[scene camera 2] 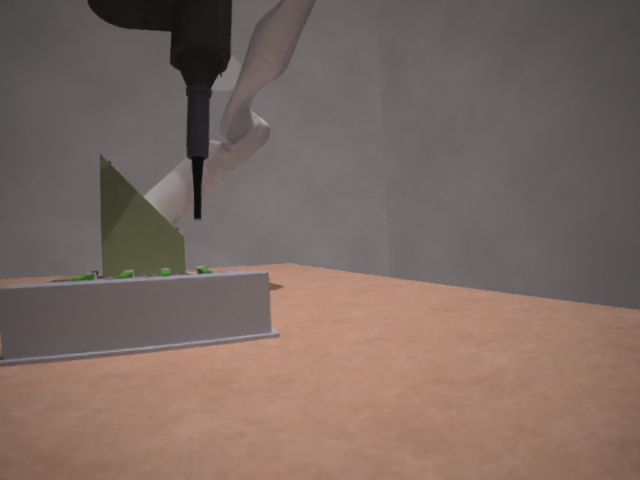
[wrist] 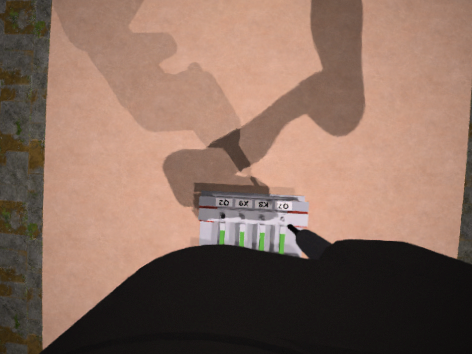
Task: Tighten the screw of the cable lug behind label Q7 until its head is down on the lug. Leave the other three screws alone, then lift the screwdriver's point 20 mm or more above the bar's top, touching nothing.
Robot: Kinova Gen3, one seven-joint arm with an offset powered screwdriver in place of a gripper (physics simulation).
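Frame: origin at the arm's base, x ahead, y left, z up, level; metres.
Seen in the pictures: hand at its tool point: [scene camera 2: 197, 221] [wrist: 289, 226]; arm's base at its link origin: [scene camera 2: 157, 213].
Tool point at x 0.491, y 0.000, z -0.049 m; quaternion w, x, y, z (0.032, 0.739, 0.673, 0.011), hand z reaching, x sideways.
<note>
Pixels of each thing's top centre, then the offset from my tool point to it. Level surfaces: height alone.
- grey bar block at its top centre: [scene camera 2: 146, 271] [wrist: 251, 240] dx +0.034, dy -0.051, dz -0.043 m
- Label Q7 at its top centre: [wrist: 283, 205] dx -0.020, dy +0.002, dz -0.051 m
- label K8 at its top centre: [wrist: 263, 204] dx -0.023, dy -0.030, dz -0.051 m
- label X9 at its top centre: [wrist: 243, 203] dx -0.026, dy -0.062, dz -0.051 m
- label Q2 at its top centre: [wrist: 224, 202] dx -0.029, dy -0.093, dz -0.051 m
- Q7 screw at its top centre: [wrist: 283, 219] dx +0.002, dy +0.000, dz -0.046 m
- wooden-coloured table at its surface level: dz -0.093 m
The screwdriver [scene camera 2: 197, 218] [wrist: 290, 227] points straight down, with its point well above the bar and touching nothing; it has no fingers. The grey bar block [scene camera 2: 139, 312] [wrist: 304, 220] stands on the table. Label Q7 [wrist: 284, 205] is at the right end of the label row in the wrist view, beside label K8 [wrist: 263, 204], label X9 [wrist: 243, 203] and label Q2 [wrist: 223, 202]. The Q7 screw [wrist: 282, 218] shows as a small light spot behind its label; its height on the lug is too small to tell. The other three screws look darker. Green cables run from the lugs.
A green slanted panel [scene camera 2: 139, 227] stands upright behind the bar's front wall in the scene view. The wooden-coloured table [scene camera 2: 413, 387] [wrist: 125, 210] carries the arm's shadows. The pale arm [scene camera 2: 268, 46] rises behind the screwdriver. Grey walls stand beyond the table.
</note>
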